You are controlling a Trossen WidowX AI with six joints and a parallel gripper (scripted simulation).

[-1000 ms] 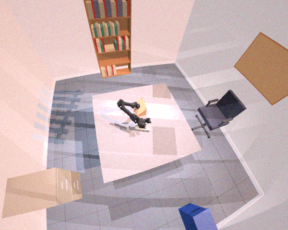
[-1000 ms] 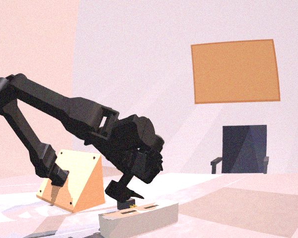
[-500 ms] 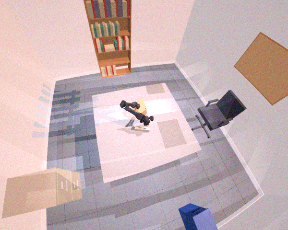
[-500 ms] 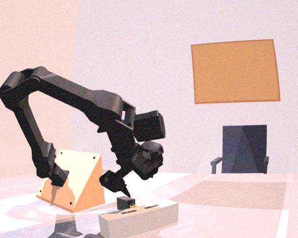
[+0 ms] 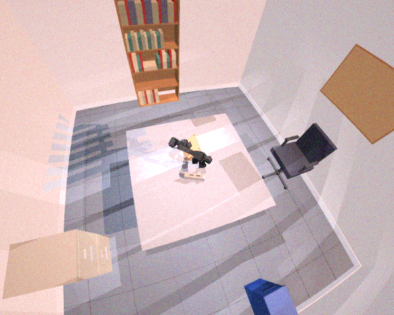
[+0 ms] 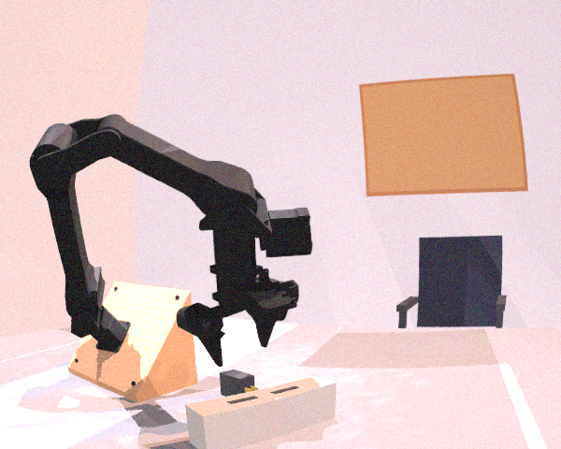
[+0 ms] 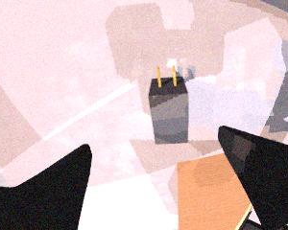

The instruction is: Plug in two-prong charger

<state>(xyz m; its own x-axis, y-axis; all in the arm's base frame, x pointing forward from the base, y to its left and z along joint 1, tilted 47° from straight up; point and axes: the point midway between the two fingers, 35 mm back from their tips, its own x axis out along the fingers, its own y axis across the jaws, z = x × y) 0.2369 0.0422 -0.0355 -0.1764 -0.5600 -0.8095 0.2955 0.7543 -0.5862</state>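
Now: the black two-prong charger 5 cm below my gripper tip, 1 cm to the right of it and 1 cm ahead of it.
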